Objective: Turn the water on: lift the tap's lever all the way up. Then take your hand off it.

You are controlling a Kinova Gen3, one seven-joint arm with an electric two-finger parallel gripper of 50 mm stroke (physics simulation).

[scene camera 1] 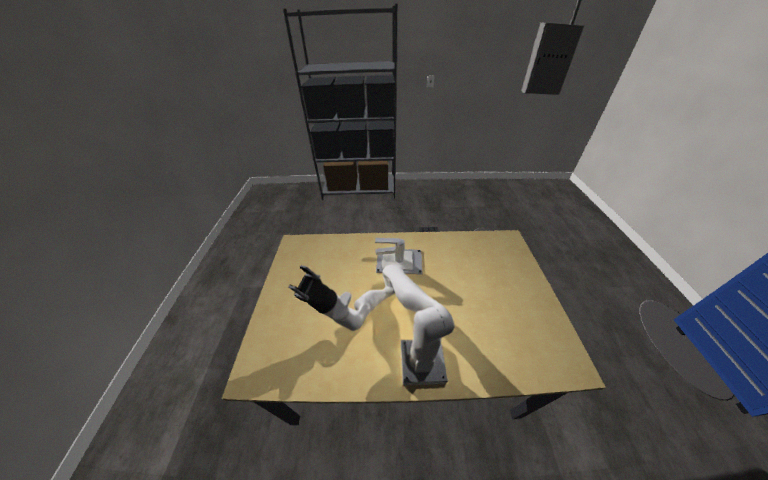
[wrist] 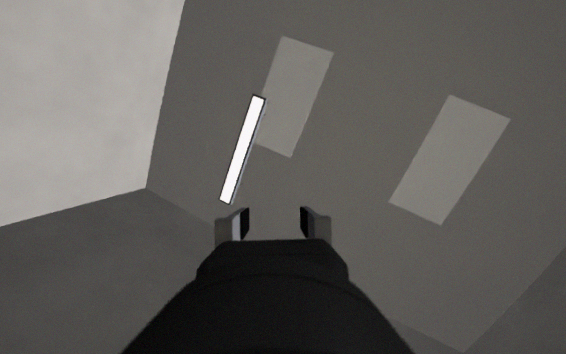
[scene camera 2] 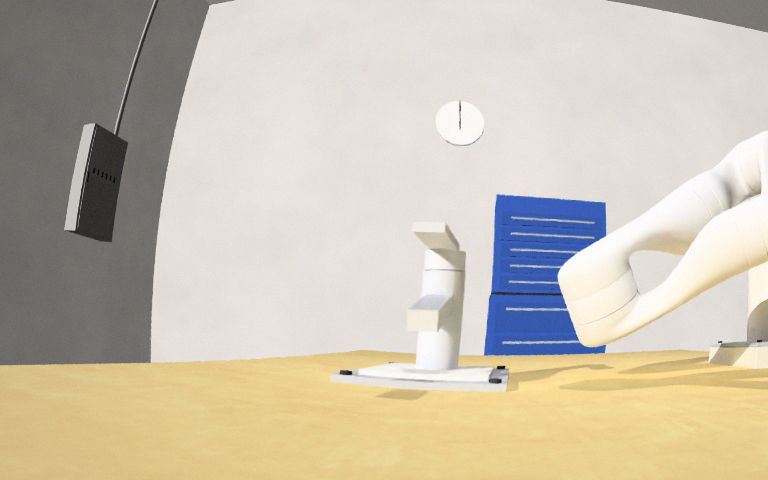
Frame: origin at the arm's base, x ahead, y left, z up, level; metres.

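Seen in the pictures: gripper, fingertip midpoint: (scene camera 1: 297, 276) (wrist: 274, 218); arm's base, origin of the base link: (scene camera 1: 421, 359).
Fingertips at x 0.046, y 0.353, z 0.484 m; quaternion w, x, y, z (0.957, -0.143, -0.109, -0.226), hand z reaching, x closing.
Observation:
Offsets run from my fingertips to a thing's middle. "pt": to the spot under its first point. Level surfaces: height alone.
The white tap {pt 0.469 m ahead, 0.314 m right, 0.433 m down} (scene camera 1: 399, 253) (scene camera 2: 441, 339) stands upright on its base plate at the far side of the table. Its lever {0.498 m ahead, 0.256 m right, 0.368 m down} (scene camera 1: 387, 241) (scene camera 2: 431, 232) is the flat bar on top and points the same way as the spout {0.499 m ahead, 0.248 m right, 0.441 m down} (scene camera 1: 386, 250) (scene camera 2: 423, 319) below it. The lever looks about level in scene camera 1; its exact tilt is hard to tell. My gripper (scene camera 1: 298, 277) (wrist: 274, 218) is open and empty, over the left part of the table in scene camera 1, apart from the lever, with its fingers pointing upward. The tap does not show in the wrist view.
The arm's bent middle part (scene camera 1: 391, 272) (scene camera 2: 600, 300) is near the tap; scene camera 2 shows a gap between them. The arm's base (scene camera 1: 423, 376) is bolted near the front edge of the yellow table {0.519 m down} (scene camera 1: 509, 339) (scene camera 2: 226, 424). A shelf rack (scene camera 1: 346, 68) stands behind the table.

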